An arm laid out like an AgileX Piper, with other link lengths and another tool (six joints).
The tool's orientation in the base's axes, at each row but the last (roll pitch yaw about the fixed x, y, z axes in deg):
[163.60 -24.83 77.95]
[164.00 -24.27 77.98]
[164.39 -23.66 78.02]
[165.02 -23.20 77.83]
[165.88 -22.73 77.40]
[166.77 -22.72 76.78]
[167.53 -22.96 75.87]
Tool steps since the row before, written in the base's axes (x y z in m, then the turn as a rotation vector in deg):
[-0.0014 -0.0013 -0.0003 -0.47 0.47 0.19]
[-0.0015 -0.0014 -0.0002 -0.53 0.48 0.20]
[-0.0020 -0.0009 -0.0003 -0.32 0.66 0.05]
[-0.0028 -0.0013 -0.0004 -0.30 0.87 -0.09]
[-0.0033 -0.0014 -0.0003 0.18 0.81 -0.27]
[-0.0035 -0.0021 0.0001 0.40 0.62 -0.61]
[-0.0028 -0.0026 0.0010 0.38 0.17 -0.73]
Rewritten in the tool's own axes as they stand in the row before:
[-0.0015 -0.0009 -0.0007 0.41 -0.53 -0.18]
[-0.0016 -0.0010 -0.0008 0.41 -0.58 -0.20]
[-0.0013 -0.0016 -0.0007 0.55 -0.48 0.06]
[-0.0019 -0.0023 -0.0010 0.69 -0.56 0.26]
[-0.0020 -0.0027 -0.0012 0.66 -0.14 0.55]
[-0.0026 -0.0026 -0.0018 0.41 0.05 0.87]
[-0.0026 -0.0016 -0.0026 -0.05 0.15 0.83]

